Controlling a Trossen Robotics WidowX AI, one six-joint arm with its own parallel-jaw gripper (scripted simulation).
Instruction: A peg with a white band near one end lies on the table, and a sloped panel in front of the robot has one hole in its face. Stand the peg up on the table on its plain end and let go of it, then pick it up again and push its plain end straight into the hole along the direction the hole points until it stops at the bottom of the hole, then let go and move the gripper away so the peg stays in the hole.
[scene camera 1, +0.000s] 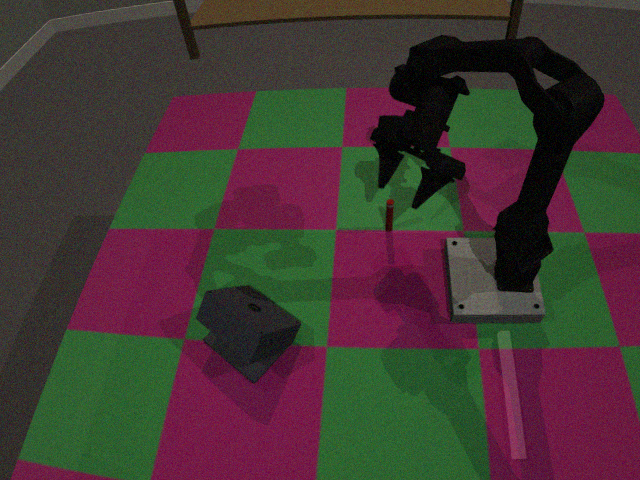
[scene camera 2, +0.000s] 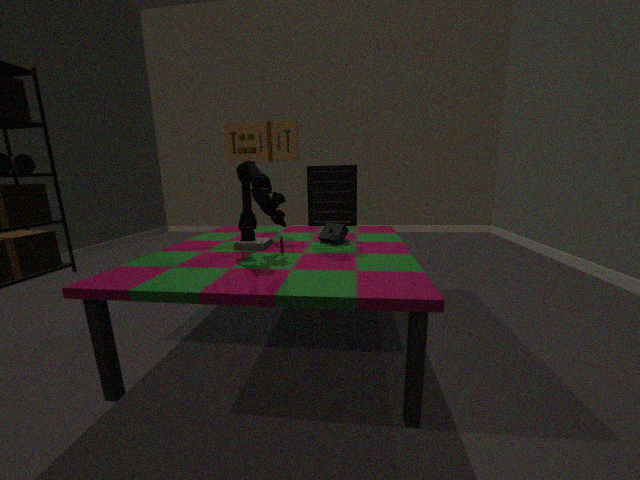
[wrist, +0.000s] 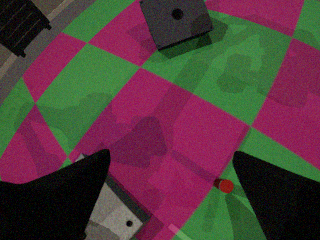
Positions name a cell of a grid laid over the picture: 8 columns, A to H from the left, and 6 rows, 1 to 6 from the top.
Scene:
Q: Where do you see my gripper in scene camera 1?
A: E3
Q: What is my gripper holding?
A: Nothing.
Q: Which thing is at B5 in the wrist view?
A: My gripper.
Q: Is my gripper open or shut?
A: Open.

